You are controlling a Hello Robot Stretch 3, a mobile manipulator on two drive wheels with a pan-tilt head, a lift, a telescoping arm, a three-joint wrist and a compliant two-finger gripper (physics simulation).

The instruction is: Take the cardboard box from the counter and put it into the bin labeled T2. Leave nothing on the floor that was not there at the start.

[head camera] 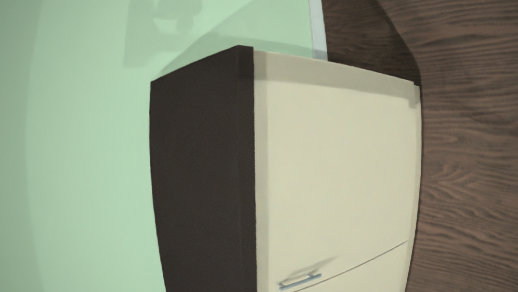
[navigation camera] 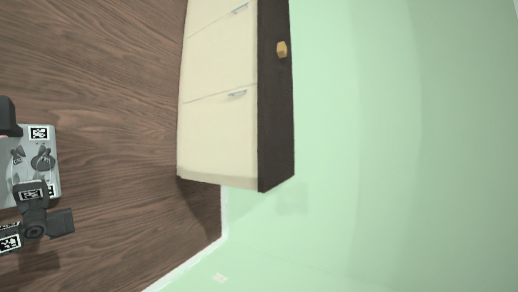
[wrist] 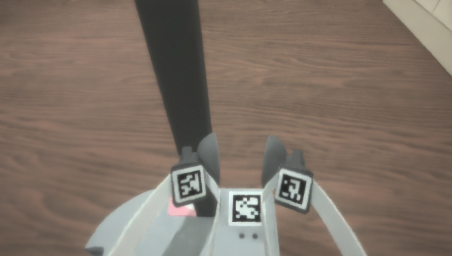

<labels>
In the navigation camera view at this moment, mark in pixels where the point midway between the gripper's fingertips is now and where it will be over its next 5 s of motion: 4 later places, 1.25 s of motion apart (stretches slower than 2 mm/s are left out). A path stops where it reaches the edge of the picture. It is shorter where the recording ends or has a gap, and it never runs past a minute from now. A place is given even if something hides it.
My gripper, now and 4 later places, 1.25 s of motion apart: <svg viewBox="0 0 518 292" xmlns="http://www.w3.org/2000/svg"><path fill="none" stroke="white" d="M31 146L65 144L105 143L128 142L120 146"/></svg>
</labels>
